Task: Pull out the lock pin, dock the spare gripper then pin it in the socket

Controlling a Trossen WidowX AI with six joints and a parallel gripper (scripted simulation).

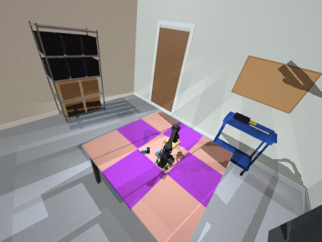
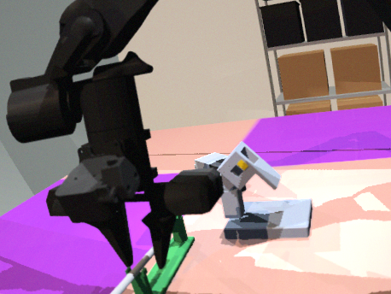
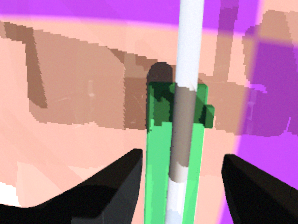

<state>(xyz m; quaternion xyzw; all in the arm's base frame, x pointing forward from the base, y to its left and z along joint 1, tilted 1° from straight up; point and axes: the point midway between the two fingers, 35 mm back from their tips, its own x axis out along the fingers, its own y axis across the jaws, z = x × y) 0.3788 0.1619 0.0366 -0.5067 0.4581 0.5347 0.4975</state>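
The green cradle is 4 cm to the right of my gripper tip and 1 cm below it. Round my gripper tip: spare gripper (2 cm ahead, 28 cm to the right); then mount (8 cm behind, 15 cm to the right, 2 cm above).
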